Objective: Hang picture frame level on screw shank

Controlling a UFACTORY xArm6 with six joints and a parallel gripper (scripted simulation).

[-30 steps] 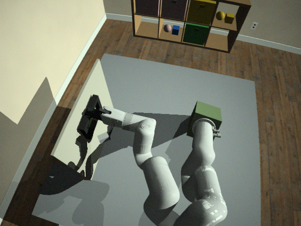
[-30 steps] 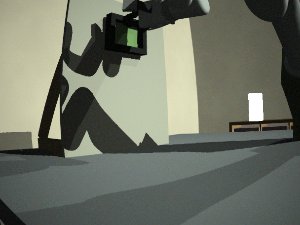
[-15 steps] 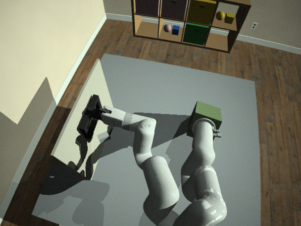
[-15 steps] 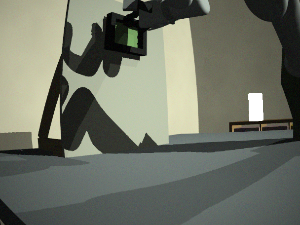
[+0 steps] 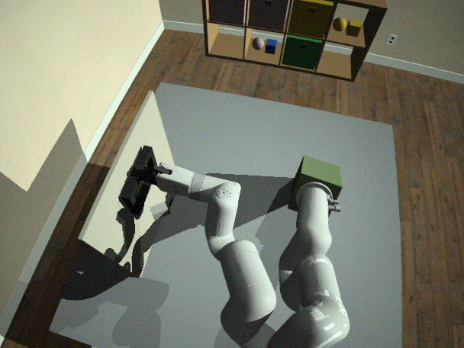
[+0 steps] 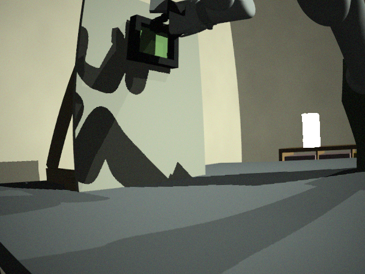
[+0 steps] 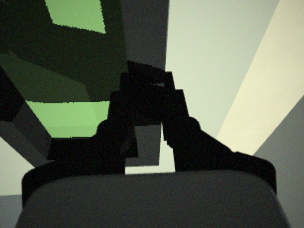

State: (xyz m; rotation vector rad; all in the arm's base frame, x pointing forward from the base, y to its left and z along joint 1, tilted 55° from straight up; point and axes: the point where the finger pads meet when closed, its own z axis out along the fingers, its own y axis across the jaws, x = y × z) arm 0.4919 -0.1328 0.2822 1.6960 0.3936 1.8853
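Right now the picture frame is 2 cm ahead of my hand and 5 cm below it. The rest, counted from my hand: pale wall panel: 4 cm ahead, 17 cm below.
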